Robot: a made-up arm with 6 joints. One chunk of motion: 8 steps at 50 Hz.
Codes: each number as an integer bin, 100 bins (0 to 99) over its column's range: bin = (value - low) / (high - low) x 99, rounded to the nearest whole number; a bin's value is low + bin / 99 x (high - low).
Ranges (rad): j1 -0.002..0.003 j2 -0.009..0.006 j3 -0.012..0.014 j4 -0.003..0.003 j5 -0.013..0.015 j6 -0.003..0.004
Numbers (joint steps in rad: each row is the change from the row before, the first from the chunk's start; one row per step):
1: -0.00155 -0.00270 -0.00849 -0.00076 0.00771 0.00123
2: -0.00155 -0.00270 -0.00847 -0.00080 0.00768 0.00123
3: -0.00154 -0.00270 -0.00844 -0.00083 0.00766 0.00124
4: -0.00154 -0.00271 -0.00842 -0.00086 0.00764 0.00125
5: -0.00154 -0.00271 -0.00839 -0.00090 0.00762 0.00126
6: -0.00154 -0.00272 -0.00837 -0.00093 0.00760 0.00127
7: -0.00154 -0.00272 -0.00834 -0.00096 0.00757 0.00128
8: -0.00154 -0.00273 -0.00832 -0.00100 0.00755 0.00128
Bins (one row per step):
1: 9 42 13 37 73 60
2: 9 42 13 36 73 60
3: 9 42 14 36 73 60
4: 9 42 14 35 73 60
5: 9 42 14 35 73 60
6: 9 41 14 34 73 60
7: 9 41 14 34 73 61
8: 9 41 14 33 73 61

